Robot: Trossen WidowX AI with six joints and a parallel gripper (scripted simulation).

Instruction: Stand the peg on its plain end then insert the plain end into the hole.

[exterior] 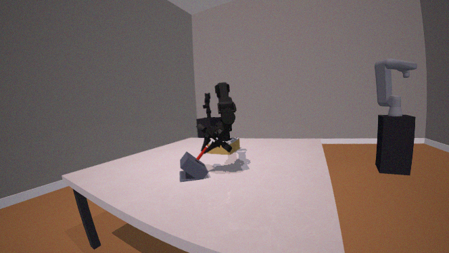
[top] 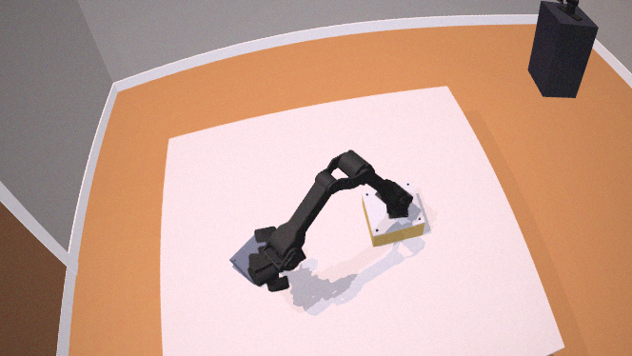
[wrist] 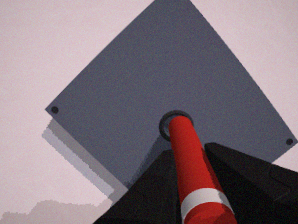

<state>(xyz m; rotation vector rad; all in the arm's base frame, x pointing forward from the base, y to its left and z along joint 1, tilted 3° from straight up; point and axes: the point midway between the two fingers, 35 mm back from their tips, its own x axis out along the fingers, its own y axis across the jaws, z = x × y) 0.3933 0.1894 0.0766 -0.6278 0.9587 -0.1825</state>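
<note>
Right now the red peg is 1 cm behind my gripper tip, 1 cm to the left of it and 1 cm above it. The rest, counted from my gripper tip: grey sloped panel 4 cm ahead, 3 cm to the right, 6 cm below.
</note>
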